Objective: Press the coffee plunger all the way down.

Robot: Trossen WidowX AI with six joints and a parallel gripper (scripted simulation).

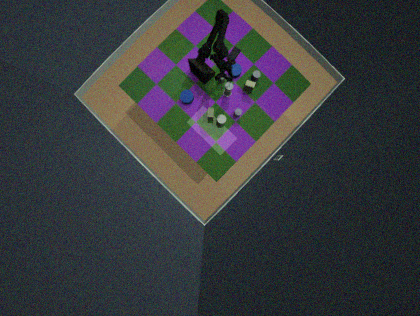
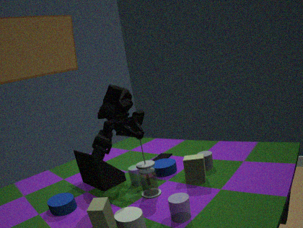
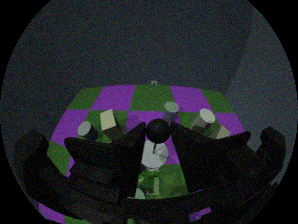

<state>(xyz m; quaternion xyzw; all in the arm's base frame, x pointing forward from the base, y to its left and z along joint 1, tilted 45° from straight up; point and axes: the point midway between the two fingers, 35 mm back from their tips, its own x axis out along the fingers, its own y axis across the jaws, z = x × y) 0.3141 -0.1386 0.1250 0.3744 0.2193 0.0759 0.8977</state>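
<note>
Now: gripper tip 20 mm past the coffee press, 10 mm to the right of it and 130 mm above it. Also, from my gripper tip: white cylinder: 130 mm ahead, 240 mm to the right, 200 mm below.
</note>
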